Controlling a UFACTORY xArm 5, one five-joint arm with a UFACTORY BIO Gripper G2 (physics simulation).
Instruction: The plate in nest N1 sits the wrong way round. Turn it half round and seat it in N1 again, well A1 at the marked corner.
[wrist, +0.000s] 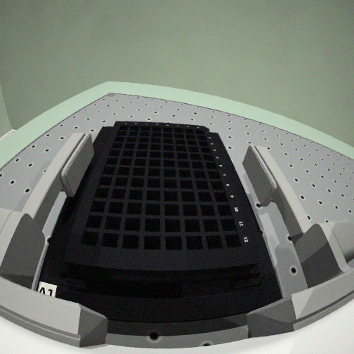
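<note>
The black plate (165, 257) with its grid of square wells sits in the black nest N1 (175, 306) in the middle of the wrist view. Small white numbers run down the plate's right side, the highest at the near end. A white A1 label (47, 290) is on the nest's near left corner, partly cut off by the gripper body. My gripper (169, 175) is open around the plate, one finger pad on each side. The right pad stands apart from the plate; the left pad overlaps the nest's left edge in the view. Nothing is held.
A grey perforated board (310, 175) lies under the nest, with a pale green border (165, 90) around it. A green surface (200, 40) fills the background. Shadows of the fingers fall on the board beside the nest.
</note>
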